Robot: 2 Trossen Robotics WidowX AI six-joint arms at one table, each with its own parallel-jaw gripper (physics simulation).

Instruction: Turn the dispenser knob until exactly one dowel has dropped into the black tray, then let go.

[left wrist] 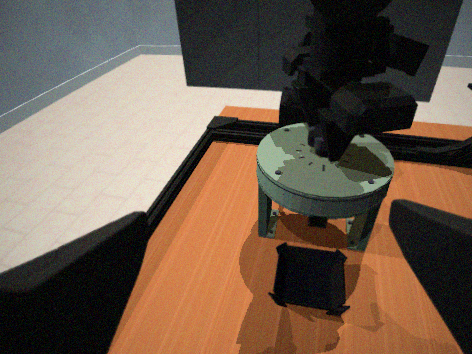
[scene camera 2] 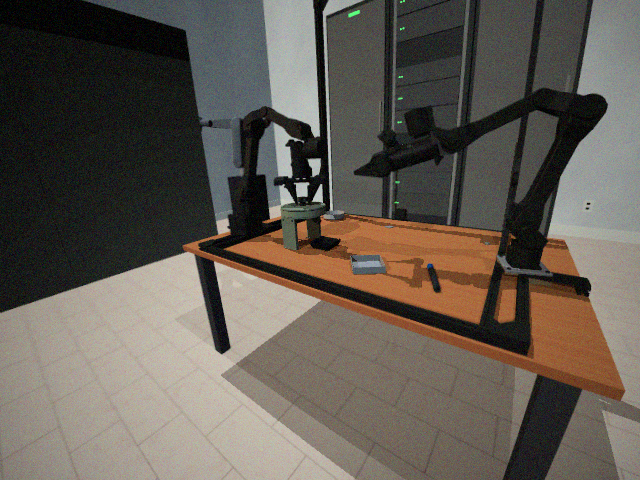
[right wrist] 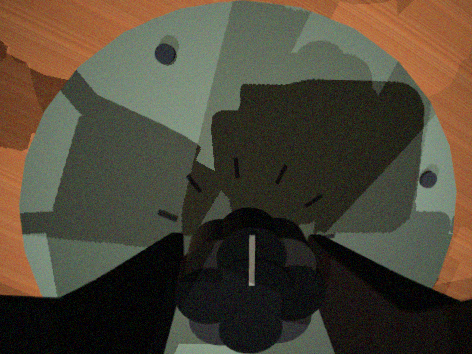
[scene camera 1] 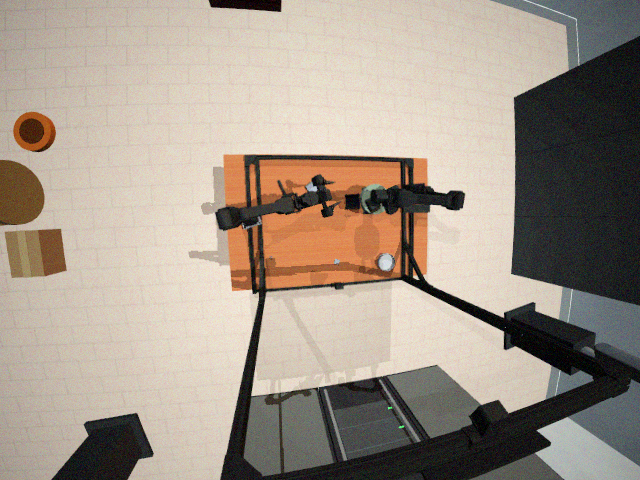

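Note:
The green round dispenser stands on legs, with dark tick marks on its top. My right gripper points down over its centre and is shut on the dark lobed knob, whose pale line points straight up in the right wrist view. The black tray lies at the dispenser's foot; no dowel can be made out in its dark inside. My left gripper is open and empty, high above the table, facing the dispenser.
A small grey open box and a dark pen with a blue end lie on the table. A pale round dish stands farther off. A black frame runs along the table's edge.

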